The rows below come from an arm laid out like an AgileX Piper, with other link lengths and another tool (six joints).
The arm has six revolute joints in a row. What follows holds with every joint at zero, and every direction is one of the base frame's. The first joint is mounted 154.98 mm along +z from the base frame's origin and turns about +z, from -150.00 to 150.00 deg. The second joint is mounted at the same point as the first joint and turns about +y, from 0.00 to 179.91 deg. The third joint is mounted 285.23 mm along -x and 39.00 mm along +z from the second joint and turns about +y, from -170.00 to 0.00 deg. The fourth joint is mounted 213.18 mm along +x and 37.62 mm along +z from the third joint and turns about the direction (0.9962, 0, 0.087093), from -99.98 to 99.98 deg. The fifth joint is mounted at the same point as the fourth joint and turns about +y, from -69.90 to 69.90 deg. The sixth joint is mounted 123.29 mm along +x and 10.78 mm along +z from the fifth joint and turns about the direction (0.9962, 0, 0.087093), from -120.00 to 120.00 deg. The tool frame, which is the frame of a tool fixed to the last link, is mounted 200.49 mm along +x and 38.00 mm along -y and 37.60 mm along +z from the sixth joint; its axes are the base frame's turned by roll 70.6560, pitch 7.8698 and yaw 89.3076 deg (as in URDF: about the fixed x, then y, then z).
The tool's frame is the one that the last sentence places.
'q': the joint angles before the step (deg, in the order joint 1, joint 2, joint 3, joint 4, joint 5, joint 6). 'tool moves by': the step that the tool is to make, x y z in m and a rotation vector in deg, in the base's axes. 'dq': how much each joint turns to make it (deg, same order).
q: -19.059, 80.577, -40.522, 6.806, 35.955, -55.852
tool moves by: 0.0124, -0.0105, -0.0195, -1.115, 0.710, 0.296
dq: -0.002, 5.644, -0.006, -1.158, -5.359, -0.049
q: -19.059, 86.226, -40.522, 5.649, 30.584, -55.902
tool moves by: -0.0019, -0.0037, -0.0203, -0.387, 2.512, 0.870
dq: -0.015, 4.181, -0.004, -1.455, -1.936, -0.020
